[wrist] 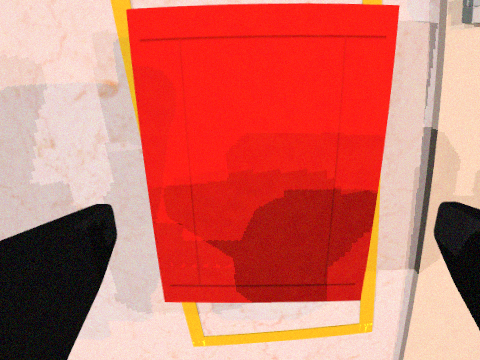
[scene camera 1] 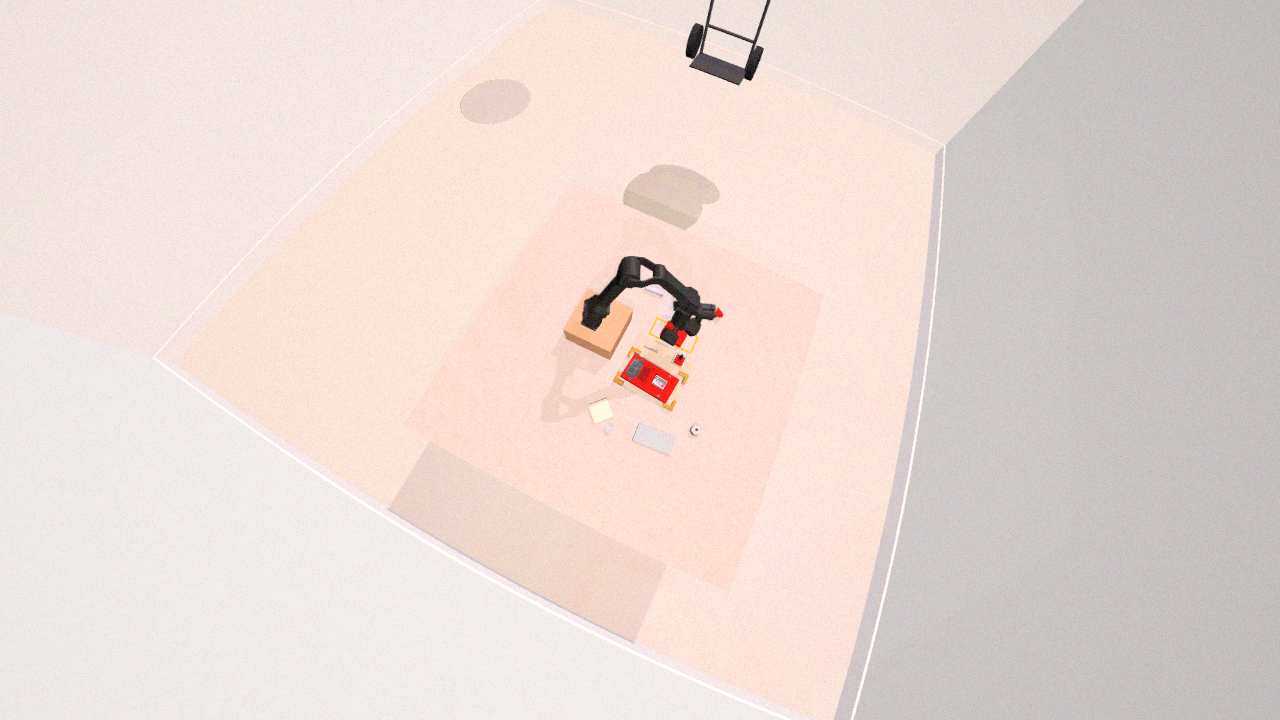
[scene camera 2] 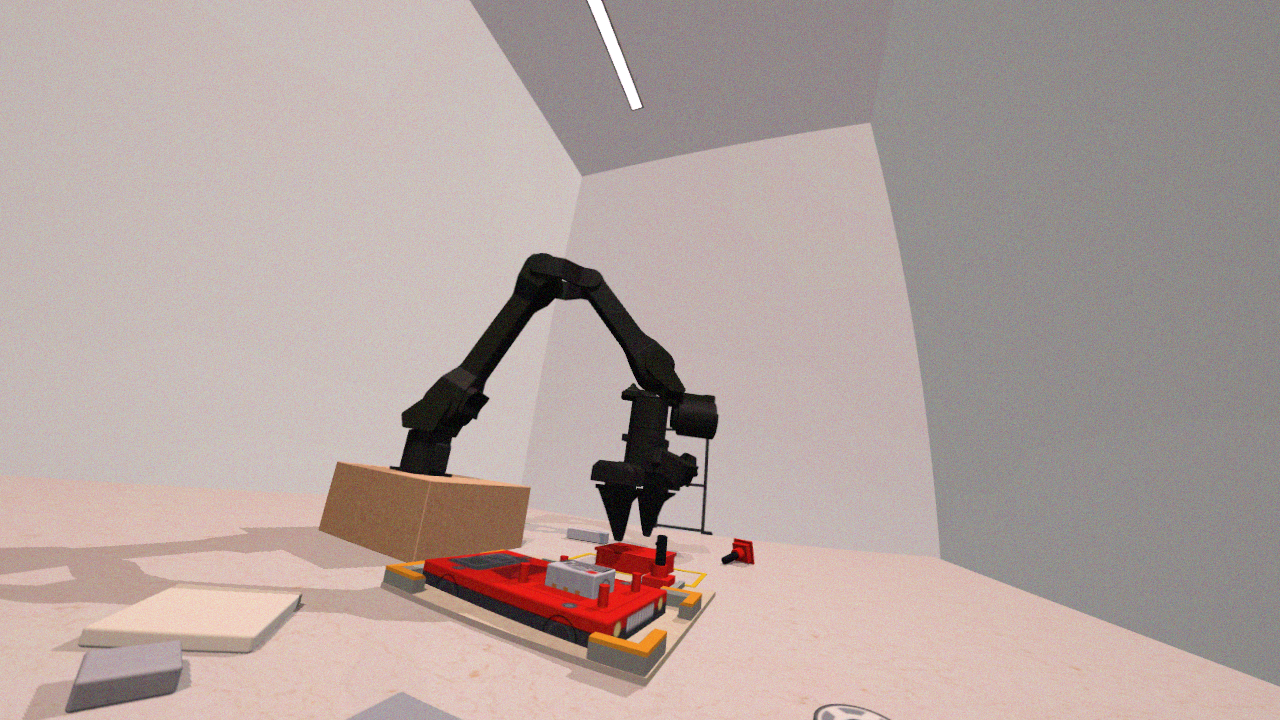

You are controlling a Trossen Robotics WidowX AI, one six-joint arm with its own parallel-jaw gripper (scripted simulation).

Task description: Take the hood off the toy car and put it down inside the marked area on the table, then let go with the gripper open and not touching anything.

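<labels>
Scene camera 1 shows a red toy car, and you get the car in scene camera 2 as well. In the wrist view the car is out of frame. And on the car, (scene camera 1: 644, 386) and (scene camera 2: 509, 584) are the same spot.
</labels>
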